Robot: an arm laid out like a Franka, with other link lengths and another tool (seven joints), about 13 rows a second.
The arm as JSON. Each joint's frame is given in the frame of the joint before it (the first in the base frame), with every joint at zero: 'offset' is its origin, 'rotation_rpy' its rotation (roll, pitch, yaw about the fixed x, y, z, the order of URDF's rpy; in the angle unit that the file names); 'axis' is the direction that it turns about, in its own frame. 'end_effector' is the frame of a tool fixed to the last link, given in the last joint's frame.
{
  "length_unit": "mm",
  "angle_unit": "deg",
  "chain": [
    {
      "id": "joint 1",
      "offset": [
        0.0,
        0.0,
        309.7
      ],
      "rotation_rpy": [
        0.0,
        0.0,
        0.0
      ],
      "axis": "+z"
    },
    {
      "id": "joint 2",
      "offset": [
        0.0,
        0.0,
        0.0
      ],
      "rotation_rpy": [
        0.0,
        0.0,
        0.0
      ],
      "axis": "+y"
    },
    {
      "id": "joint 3",
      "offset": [
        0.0,
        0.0,
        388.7
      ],
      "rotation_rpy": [
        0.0,
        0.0,
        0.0
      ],
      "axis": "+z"
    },
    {
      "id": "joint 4",
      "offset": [
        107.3,
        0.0,
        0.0
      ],
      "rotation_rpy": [
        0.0,
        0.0,
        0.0
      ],
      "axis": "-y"
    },
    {
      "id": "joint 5",
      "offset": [
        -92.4,
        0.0,
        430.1
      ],
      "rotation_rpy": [
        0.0,
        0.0,
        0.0
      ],
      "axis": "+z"
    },
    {
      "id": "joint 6",
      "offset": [
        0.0,
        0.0,
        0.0
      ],
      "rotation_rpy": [
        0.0,
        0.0,
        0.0
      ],
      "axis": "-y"
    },
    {
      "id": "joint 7",
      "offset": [
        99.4,
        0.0,
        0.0
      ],
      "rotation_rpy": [
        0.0,
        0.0,
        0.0
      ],
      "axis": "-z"
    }
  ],
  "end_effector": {
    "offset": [
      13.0,
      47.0,
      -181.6
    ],
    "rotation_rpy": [
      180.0,
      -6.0,
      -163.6
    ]
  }
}
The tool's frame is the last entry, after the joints.
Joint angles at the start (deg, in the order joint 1, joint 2, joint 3, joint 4, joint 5, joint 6, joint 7):
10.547, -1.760, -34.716, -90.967, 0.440, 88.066, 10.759
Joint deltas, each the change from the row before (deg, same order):
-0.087, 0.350, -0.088, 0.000, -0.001, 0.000, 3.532
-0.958, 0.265, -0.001, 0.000, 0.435, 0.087, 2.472
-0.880, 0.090, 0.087, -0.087, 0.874, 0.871, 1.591
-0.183, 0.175, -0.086, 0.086, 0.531, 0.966, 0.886
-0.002, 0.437, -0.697, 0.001, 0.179, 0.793, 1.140
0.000, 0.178, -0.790, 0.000, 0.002, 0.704, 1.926
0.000, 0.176, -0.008, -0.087, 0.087, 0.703, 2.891
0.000, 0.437, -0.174, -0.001, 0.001, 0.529, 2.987
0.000, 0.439, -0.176, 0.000, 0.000, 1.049, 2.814
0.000, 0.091, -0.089, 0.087, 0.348, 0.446, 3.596
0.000, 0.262, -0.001, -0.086, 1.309, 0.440, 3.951
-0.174, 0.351, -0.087, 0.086, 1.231, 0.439, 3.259
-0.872, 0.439, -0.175, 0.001, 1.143, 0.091, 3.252
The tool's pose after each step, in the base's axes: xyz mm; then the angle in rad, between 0 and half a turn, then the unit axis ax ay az. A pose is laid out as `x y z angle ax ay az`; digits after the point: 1 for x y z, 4 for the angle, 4 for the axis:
606.0 -230.7 610.0 3.0142 -0.1919 -0.9811 -0.0242
605.5 -241.2 607.8 3.0133 -0.2211 -0.9748 -0.0282
606.8 -249.3 608.6 3.0287 -0.2410 -0.9699 -0.0349
610.5 -252.7 610.3 3.0458 -0.2507 -0.9673 -0.0374
612.6 -261.5 607.8 3.0532 -0.2665 -0.9631 -0.0369
612.4 -272.3 607.5 3.0627 -0.2894 -0.9565 -0.0364
616.2 -275.4 606.6 3.0705 -0.3137 -0.9488 -0.0371
619.9 -280.1 603.5 3.0729 -0.3399 -0.9397 -0.0364
624.7 -285.6 601.6 3.0845 -0.3646 -0.9305 -0.0350
627.2 -289.3 602.9 3.0933 -0.3942 -0.9182 -0.0393
632.0 -289.7 601.4 3.0971 -0.4256 -0.9034 -0.0517
635.7 -292.7 600.6 3.1018 -0.4531 -0.8893 -0.0626
634.4 -304.0 597.0 3.0979 -0.4862 -0.8708 -0.0725

